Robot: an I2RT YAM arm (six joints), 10 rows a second.
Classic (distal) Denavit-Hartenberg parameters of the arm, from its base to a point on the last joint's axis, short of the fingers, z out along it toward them. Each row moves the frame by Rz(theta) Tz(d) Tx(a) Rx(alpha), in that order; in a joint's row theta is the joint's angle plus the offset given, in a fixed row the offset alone. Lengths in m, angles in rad.
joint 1: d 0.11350  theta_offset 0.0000  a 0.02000  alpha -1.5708
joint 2: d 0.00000  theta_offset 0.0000  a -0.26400  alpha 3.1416
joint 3: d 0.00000  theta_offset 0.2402  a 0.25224  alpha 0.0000
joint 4: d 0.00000  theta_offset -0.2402  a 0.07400  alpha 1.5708
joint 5: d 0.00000  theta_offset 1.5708  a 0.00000  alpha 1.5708
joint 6: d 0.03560  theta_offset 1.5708  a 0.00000  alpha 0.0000
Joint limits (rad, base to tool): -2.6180..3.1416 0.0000..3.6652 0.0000..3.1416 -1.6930..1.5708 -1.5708..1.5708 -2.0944..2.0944
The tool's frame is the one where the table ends.
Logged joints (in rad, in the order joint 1, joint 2, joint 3, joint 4, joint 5, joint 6), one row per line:
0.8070, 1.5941, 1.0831, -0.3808, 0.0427, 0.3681
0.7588, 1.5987, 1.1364, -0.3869, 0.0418, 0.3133
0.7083, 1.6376, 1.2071, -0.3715, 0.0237, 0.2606
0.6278, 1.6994, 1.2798, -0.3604, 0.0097, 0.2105
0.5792, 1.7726, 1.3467, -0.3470, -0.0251, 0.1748
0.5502, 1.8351, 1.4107, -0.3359, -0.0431, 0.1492
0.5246, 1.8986, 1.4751, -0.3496, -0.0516, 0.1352
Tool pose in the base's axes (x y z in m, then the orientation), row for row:
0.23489, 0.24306, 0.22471, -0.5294, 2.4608, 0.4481
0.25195, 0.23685, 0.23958, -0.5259, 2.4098, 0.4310
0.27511, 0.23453, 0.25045, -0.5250, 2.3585, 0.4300
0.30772, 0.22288, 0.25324, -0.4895, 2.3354, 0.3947
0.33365, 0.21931, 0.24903, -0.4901, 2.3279, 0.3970
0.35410, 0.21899, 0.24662, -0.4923, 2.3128, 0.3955
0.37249, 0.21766, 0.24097, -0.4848, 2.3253, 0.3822
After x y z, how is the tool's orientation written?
As a rotation vector, in radians.
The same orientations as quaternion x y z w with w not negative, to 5 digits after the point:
-0.19827, 0.92163, 0.16782, 0.28831
-0.19945, 0.91391, 0.16346, 0.31348
-0.20141, 0.90480, 0.16496, 0.33697
-0.18931, 0.90320, 0.15265, 0.35369
-0.18983, 0.90166, 0.15377, 0.35684
-0.19129, 0.89868, 0.15368, 0.36354
-0.18803, 0.90185, 0.14823, 0.35963

